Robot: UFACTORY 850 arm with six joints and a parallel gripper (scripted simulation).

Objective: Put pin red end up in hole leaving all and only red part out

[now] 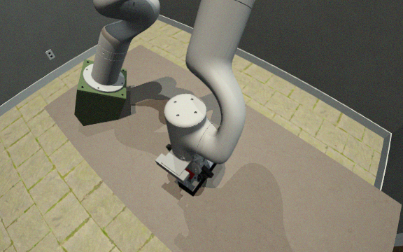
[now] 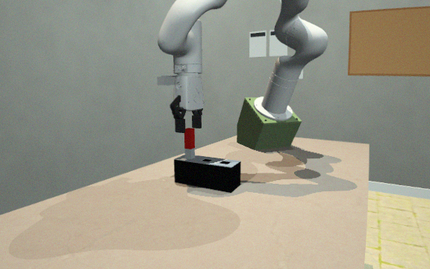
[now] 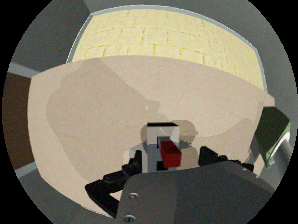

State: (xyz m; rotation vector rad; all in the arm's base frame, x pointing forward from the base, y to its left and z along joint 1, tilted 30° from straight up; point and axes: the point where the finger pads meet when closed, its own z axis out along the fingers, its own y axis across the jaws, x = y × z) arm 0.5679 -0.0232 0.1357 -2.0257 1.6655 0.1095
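My gripper is now 4 cm above the pin. From my hand the other things lie so: black block: 1 cm behind, 6 cm to the left, 13 cm below.
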